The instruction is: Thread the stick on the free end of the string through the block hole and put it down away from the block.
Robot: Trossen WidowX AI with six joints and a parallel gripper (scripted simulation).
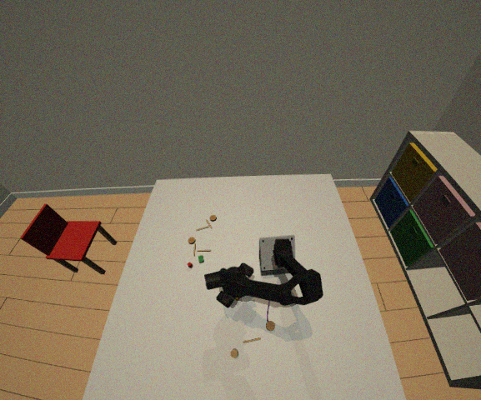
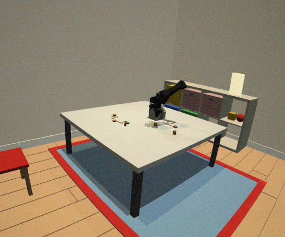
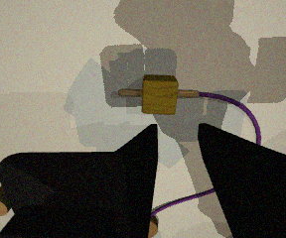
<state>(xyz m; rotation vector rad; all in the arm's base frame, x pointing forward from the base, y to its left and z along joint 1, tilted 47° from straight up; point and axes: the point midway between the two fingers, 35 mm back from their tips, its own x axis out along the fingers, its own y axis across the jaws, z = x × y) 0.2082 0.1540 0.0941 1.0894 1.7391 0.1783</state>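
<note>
The yellow-brown wooden block is 70 mm below my gripper tip, 10 mm to the left of it and 10 mm ahead of it. Round my gripper tip: wooden cylinder (250 mm to the left, 70 mm below, 20 mm ahead); round wooden button (140 mm to the left, 140 mm behind, 80 mm below); green cube (200 mm ahead, 190 mm to the right, 80 mm below).
</note>
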